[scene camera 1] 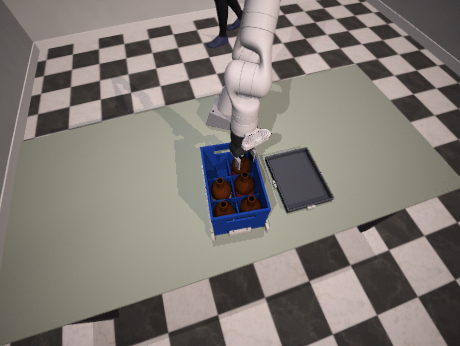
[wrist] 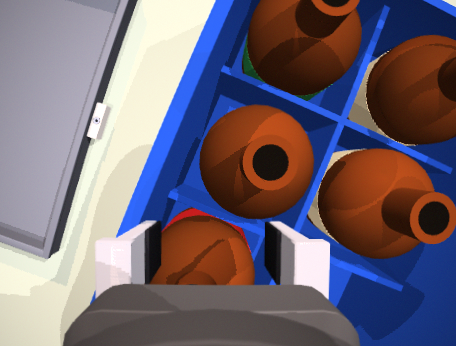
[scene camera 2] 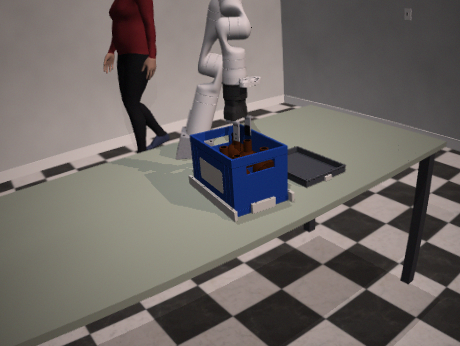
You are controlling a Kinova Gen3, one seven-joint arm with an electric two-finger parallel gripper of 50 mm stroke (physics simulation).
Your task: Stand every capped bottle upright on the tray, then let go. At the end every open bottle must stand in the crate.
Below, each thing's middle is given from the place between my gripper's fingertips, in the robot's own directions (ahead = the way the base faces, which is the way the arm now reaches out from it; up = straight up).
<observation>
My gripper is now 40 mm short of the blue crate [scene camera 2: 227,178], 60 mm to the left of it and 70 mm above it. From my hand the other things lie so: dark grey tray [scene camera 1: 300,184] (70 mm ahead, 210 mm to the left, 140 mm below).
</observation>
